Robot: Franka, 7 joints.
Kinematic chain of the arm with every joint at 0, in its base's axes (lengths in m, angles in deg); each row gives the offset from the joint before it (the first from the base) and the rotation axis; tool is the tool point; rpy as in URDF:
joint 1: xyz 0 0 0.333 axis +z
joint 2: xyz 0 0 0 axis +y
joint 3: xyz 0 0 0.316 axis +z
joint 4: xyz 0.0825 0 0 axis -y
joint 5: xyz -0.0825 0 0.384 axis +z
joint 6: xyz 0 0 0 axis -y
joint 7: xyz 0.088 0 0 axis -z
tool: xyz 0 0 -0.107 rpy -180 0 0
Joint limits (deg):
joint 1: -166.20..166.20
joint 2: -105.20..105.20
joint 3: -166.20..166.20
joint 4: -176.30..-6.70
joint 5: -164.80..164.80
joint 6: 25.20..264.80
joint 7: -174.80..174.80
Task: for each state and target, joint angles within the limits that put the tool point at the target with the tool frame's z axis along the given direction. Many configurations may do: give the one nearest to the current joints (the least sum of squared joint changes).
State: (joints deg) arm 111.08 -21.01 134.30 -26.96 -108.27 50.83 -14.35
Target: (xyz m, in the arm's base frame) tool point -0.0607 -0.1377 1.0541 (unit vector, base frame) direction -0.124 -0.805 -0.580
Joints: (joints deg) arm 155.46 8.93 166.20 -11.11 -59.91 57.60 -14.35
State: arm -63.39 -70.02 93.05 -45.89 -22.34 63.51 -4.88
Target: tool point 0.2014 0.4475 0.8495 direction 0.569 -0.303 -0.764
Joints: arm -66.03 -31.26 93.32 -36.25 -4.04 59.57 -4.88
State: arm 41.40 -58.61 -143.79 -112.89 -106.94 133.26 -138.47
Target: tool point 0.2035 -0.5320 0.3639 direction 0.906 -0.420 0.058
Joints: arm 38.09 -90.01 -97.55 -114.69 -105.19 190.40 -138.47
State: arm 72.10 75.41 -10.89 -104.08 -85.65 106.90 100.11
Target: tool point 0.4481 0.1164 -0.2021 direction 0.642 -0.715 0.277
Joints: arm 53.75 98.08 -21.58 -83.22 -75.70 95.06 100.11
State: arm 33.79 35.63 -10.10 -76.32 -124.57 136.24 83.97
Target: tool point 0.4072 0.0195 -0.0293 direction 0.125 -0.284 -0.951
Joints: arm 8.85 51.03 -12.27 -124.37 -103.07 172.62 83.97
